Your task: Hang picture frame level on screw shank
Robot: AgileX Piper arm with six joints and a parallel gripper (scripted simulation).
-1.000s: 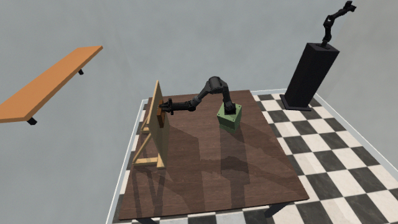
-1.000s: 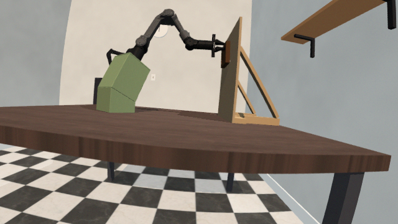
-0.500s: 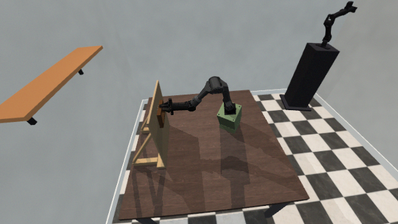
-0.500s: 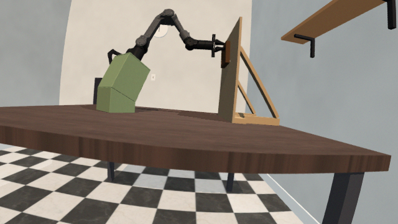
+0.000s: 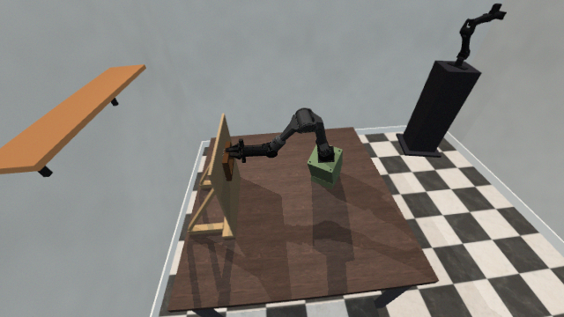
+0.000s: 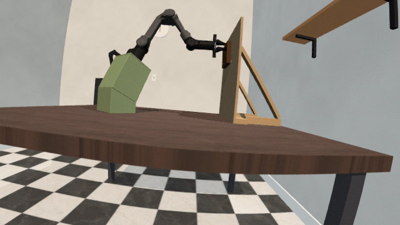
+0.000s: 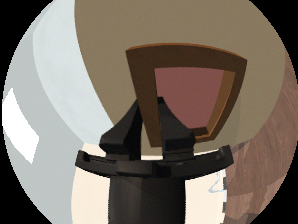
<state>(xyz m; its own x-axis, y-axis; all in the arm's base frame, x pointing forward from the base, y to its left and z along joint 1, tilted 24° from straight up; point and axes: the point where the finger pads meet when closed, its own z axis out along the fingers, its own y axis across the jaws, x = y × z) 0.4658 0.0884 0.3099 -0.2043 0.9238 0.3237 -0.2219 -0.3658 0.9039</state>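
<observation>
My hand is 60 mm above the brown picture frame, 10 mm to the right of it and 10 mm short of it.
</observation>
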